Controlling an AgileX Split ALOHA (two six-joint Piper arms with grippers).
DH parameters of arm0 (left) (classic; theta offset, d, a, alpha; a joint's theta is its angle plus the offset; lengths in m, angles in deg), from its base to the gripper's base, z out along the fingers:
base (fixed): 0 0 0 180
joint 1: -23.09 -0.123 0 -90
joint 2: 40.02 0 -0.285 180
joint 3: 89.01 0 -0.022 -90
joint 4: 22.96 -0.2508 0 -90
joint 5: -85.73 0 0.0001 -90
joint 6: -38.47 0.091 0 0
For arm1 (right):
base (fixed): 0 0 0 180
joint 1: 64.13 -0.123 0 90
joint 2: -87.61 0 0.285 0
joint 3: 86.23 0 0.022 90
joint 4: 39.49 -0.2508 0 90
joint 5: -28.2 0 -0.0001 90
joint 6: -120.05 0.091 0 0
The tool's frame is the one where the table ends.
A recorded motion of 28 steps. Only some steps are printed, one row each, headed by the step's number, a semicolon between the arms.
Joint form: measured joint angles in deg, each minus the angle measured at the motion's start. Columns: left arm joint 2, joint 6, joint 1, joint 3, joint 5, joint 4; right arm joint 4, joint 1, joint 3, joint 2, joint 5, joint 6.
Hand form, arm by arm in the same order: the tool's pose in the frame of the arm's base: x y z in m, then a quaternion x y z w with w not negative. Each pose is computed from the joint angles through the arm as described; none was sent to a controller.
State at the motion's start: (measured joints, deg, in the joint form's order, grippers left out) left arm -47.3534 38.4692 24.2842 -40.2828 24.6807 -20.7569; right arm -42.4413 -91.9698 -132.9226 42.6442 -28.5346 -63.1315
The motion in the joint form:
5: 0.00 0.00 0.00 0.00 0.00 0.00; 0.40 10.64 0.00 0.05 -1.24 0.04
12: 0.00 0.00 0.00 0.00 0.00 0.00; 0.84 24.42 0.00 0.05 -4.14 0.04
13: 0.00 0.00 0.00 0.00 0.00 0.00; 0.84 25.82 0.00 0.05 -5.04 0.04
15: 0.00 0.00 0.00 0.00 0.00 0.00; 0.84 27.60 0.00 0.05 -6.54 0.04
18: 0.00 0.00 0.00 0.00 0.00 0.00; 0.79 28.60 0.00 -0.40 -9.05 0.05
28: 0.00 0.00 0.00 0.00 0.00 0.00; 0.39 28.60 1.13 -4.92 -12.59 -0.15
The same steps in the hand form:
5: -0.0060 -0.0029 0.2761 0.00972 0.85293 -0.02464 0.52136; 0.4787 0.1518 0.2775 -0.16324 0.94299 0.05672 0.28444
12: -0.0060 -0.0029 0.2761 0.00972 0.85293 -0.02464 0.52136; 0.4973 0.0327 0.2750 -0.05080 0.96276 0.01854 0.26491
13: -0.0060 -0.0029 0.2761 0.00972 0.85293 -0.02464 0.52136; 0.4967 0.0205 0.2743 -0.03926 0.96535 0.01541 0.25754
15: -0.0060 -0.0029 0.2761 0.00972 0.85293 -0.02464 0.52136; 0.4950 0.0051 0.2732 -0.02460 0.96912 0.01178 0.24508
18: -0.0060 -0.0029 0.2761 0.00972 0.85293 -0.02464 0.52136; 0.4903 -0.0034 0.2752 -0.01652 0.97352 0.01078 0.22774
28: -0.0060 -0.0029 0.2761 0.00972 0.85293 -0.02464 0.52136; 0.4712 -0.0024 0.3050 -0.01889 0.97370 0.01407 0.22659

